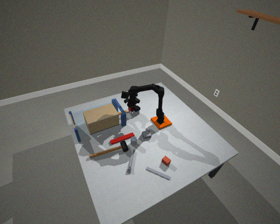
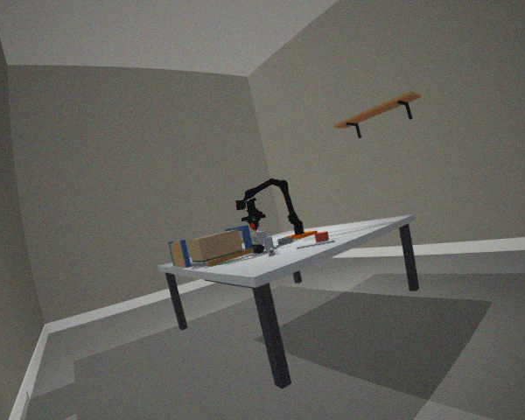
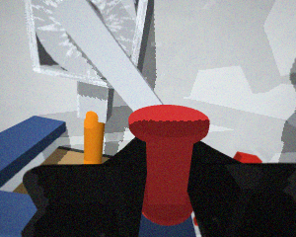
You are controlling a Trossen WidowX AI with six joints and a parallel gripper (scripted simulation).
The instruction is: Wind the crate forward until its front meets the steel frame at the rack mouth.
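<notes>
My gripper tip is now 3 cm past the grey crank arm, 3 cm to the left of it and 1 cm above it. From my gripper tip the other things lie so: red knob (2 cm above); then grey winch (9 cm behind, 7 cm to the right, 8 cm below); then grey block (26 cm to the left, 10 cm below).
</notes>
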